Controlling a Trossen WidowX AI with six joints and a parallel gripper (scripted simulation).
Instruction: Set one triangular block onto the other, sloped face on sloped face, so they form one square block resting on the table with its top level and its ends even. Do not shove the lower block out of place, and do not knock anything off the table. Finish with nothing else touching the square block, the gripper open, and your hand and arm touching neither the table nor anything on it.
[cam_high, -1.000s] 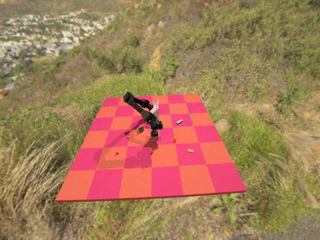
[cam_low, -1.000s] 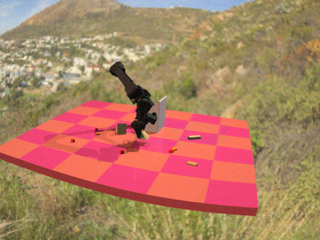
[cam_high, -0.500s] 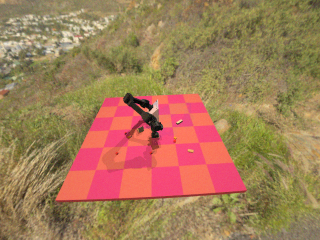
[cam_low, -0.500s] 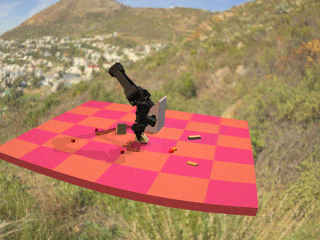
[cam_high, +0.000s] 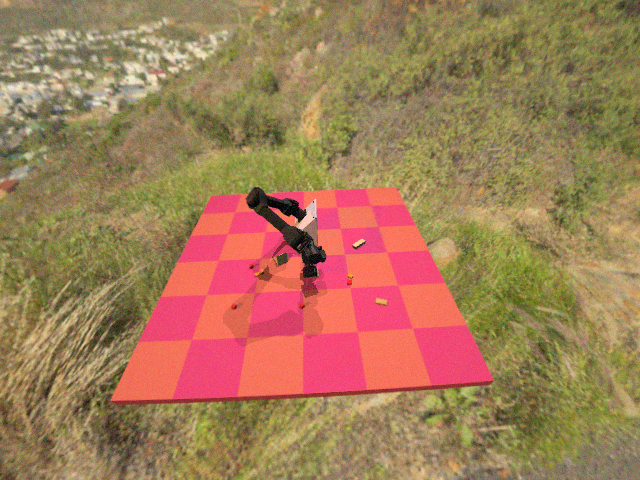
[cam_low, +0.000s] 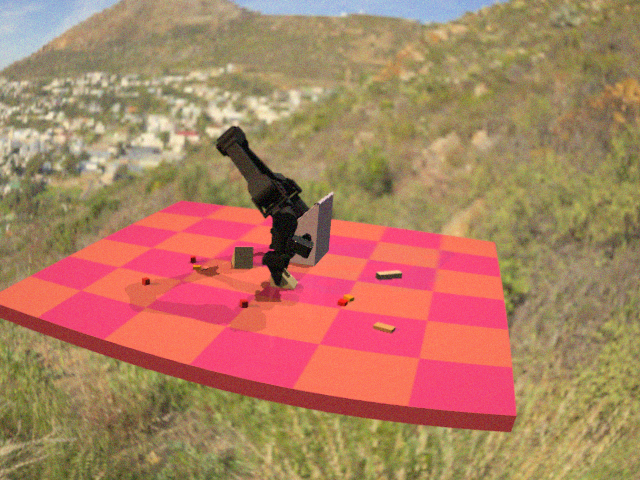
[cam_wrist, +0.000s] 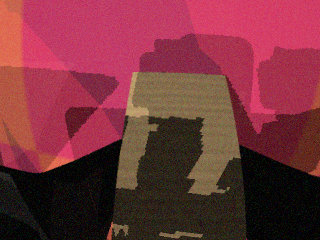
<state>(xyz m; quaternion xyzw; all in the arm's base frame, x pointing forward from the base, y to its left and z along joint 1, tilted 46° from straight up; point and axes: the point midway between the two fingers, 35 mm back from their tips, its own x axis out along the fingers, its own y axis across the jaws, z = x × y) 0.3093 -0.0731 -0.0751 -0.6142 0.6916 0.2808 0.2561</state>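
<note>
Now: the tan triangular block 10 mm above my gripper tip.
</note>
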